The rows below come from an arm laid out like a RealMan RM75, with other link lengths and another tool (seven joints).
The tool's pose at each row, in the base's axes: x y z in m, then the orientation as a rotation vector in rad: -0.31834 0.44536 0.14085 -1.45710 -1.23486 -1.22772; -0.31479 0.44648 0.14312 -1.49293 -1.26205 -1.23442; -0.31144 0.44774 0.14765 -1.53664 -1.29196 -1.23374; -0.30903 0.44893 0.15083 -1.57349 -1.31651 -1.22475; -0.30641 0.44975 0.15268 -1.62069 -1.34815 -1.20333; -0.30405 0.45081 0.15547 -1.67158 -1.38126 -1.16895; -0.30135 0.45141 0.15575 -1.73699 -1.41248 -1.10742; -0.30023 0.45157 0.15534 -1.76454 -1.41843 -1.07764; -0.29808 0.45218 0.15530 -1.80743 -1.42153 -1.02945; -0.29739 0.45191 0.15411 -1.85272 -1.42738 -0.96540; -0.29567 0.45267 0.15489 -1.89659 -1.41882 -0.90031
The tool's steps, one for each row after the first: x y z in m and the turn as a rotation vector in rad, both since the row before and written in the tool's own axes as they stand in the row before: 0.00254 0.00331 0.00127 -0.02176 -0.03493 -0.01571; 0.00477 0.00313 0.00091 -0.02168 -0.04308 -0.01272; 0.00342 0.00222 0.00084 -0.01329 -0.03811 -0.00643; 0.00206 0.00247 0.00080 -0.01120 -0.05148 -0.00417; 0.00305 0.00220 0.00058 -0.00578 -0.05810 0.00053; 0.00060 0.00251 0.00103 0.00141 -0.07442 0.01449; -0.00022 0.00104 0.00056 0.00230 -0.02924 0.01212; 0.00044 0.00195 0.00099 0.00395 -0.04352 0.02326; -0.00107 0.00073 0.00052 0.01123 -0.05231 0.02671; 0.00132 0.00146 0.00050 0.01200 -0.04593 0.03595
